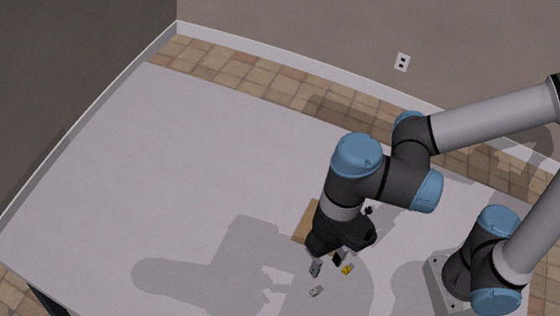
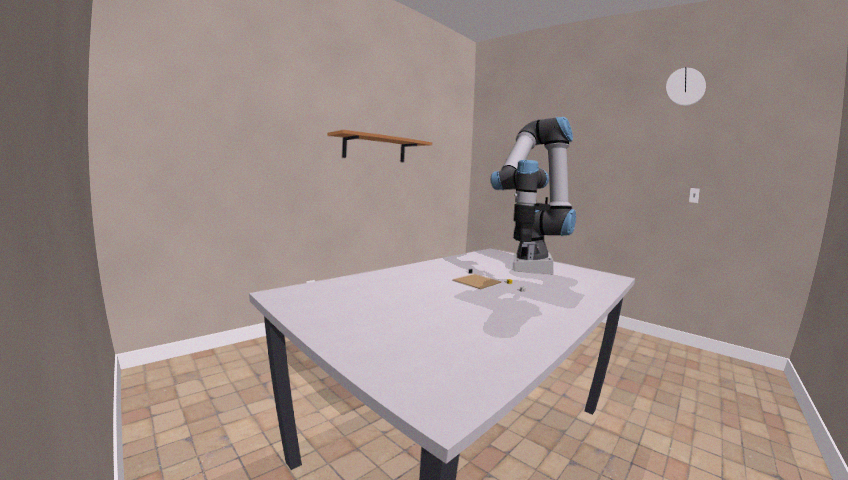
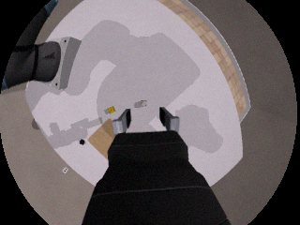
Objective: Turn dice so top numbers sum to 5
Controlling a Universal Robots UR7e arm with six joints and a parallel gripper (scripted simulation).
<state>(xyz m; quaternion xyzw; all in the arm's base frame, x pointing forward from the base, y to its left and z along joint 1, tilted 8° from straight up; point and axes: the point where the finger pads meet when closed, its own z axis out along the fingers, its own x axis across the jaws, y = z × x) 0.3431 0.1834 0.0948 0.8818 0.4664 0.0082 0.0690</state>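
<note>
Now: the white die 140 mm below my hand. Round my hand: mat (190 mm to the right, 140 mm below, 40 mm ahead); then black die (290 mm to the right, 140 mm below, 30 mm behind); then yellow die (140 mm below, 90 mm to the right, 50 mm behind).
</note>
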